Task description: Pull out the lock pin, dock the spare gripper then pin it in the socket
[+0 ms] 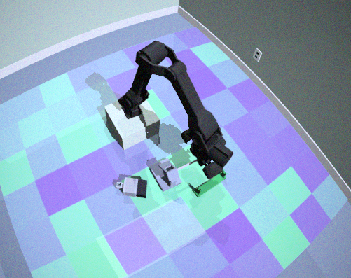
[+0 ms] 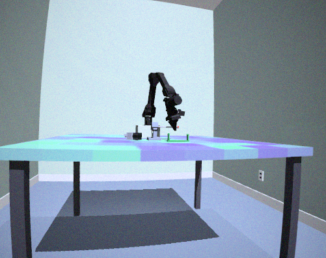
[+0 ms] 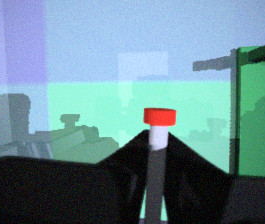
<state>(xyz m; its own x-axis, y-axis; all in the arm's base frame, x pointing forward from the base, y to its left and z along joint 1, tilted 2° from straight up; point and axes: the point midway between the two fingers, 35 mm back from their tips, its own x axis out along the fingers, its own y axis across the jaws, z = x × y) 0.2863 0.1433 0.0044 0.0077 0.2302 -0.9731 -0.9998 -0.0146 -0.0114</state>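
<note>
The green rack is 90 mm ahead of my gripper tip and 40 mm below it. From my gripper tip the other things lie so: spare gripper 30 mm behind, 270 mm to the right, 40 mm below; then grey mount 10 mm behind, 130 mm to the right, 10 mm below.
</note>
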